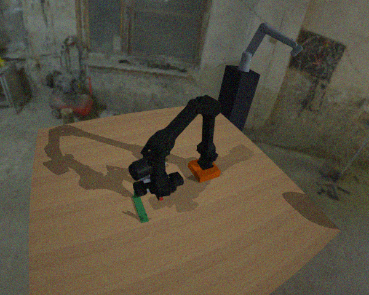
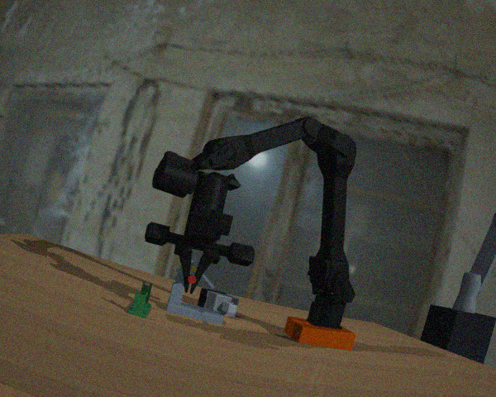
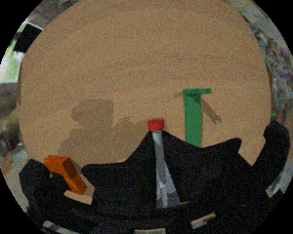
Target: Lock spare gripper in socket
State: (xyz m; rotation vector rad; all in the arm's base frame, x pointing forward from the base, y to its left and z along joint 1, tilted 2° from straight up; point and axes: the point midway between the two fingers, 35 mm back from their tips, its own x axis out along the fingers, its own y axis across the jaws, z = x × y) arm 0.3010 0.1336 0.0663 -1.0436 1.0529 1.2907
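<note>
Now: gripper tip 8 cm short of the green holder, 2 cm to the left of it and 3 cm above it. Also, from my gripper tip: spare gripper (9 cm behind, 26 cm to the right, 4 cm below); then socket (1 cm behind, 13 cm to the right).
</note>
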